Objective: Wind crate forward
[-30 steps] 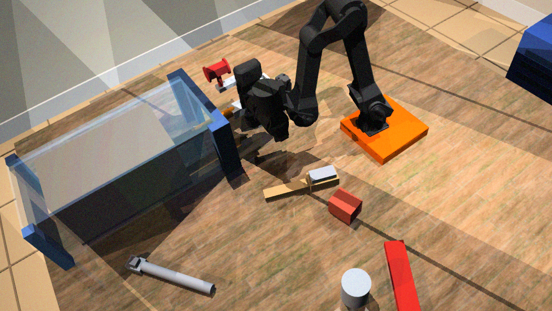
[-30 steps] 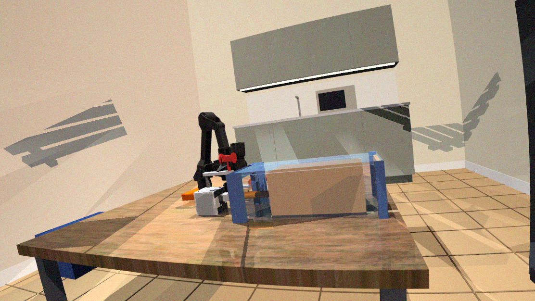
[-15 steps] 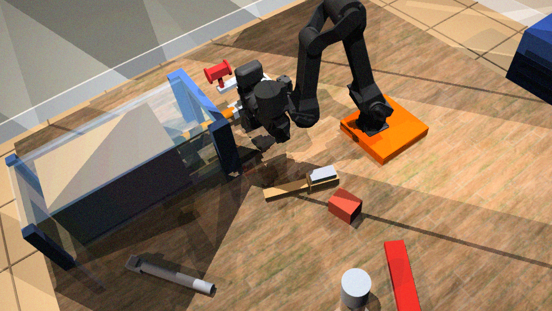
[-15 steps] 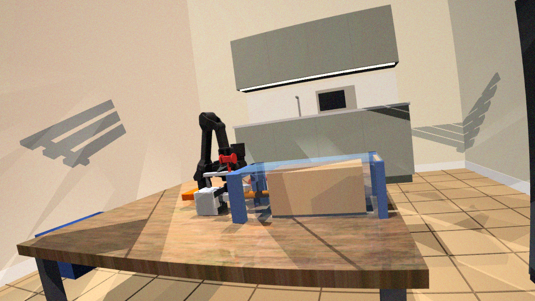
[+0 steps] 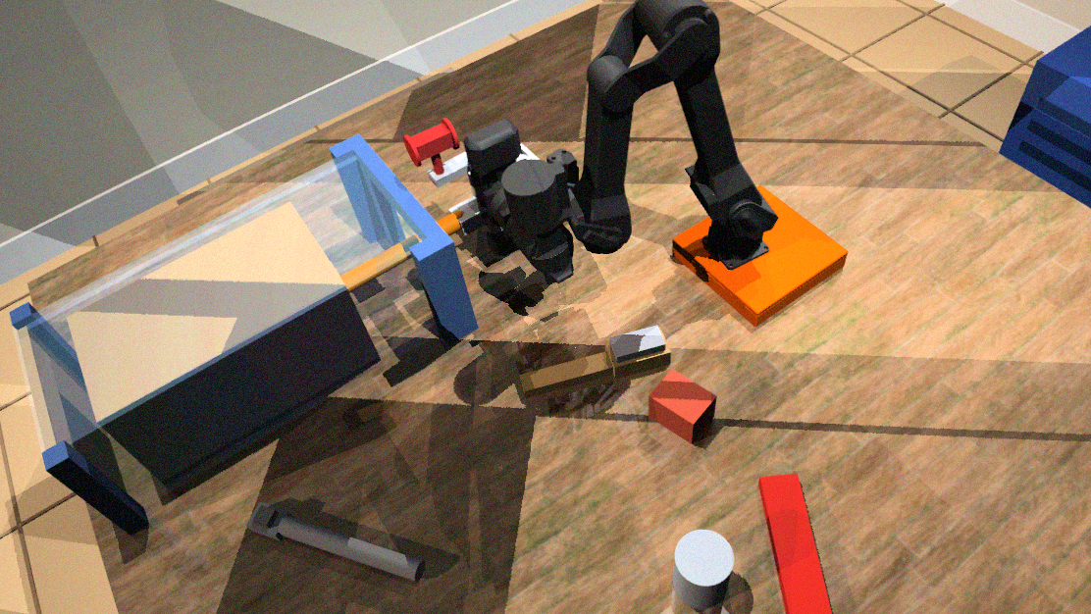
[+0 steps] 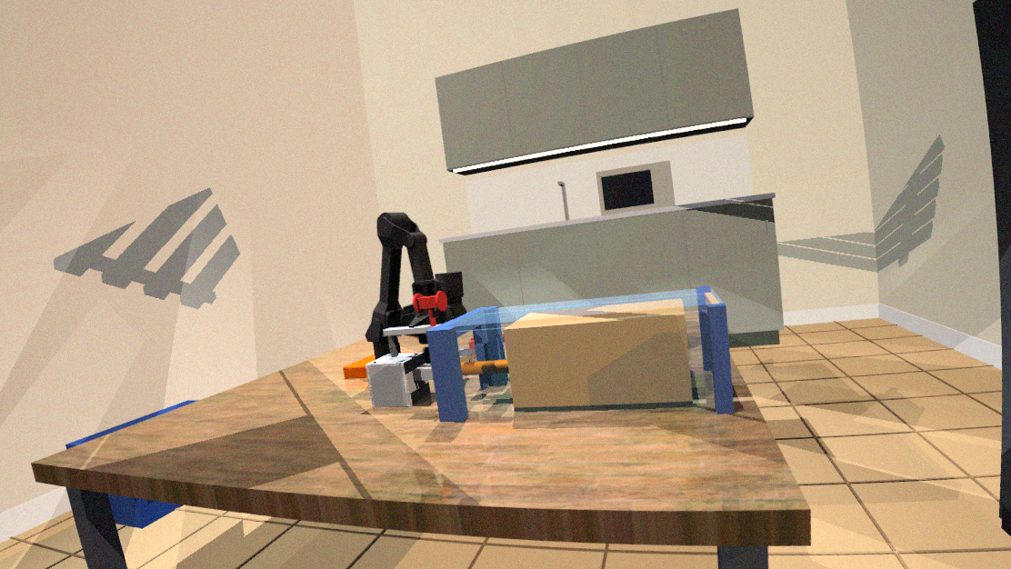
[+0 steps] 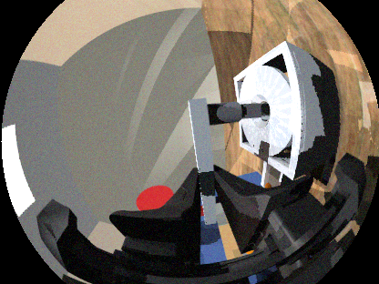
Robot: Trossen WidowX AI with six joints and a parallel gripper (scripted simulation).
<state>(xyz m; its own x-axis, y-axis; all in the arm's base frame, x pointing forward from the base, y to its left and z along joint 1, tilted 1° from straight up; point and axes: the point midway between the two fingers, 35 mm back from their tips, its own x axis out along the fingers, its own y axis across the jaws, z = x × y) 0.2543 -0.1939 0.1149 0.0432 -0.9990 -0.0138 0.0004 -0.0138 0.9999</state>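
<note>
The red knob lies 50 mm ahead of my gripper tip, 40 mm above it and 10 mm to the left of it. Round my gripper tip: winch handle (10 mm to the left, 10 mm ahead, 10 mm above); wooden brush (280 mm to the left, 130 mm below, 20 mm behind); grey winch (110 mm below, 60 mm behind, 10 mm to the right).
</note>
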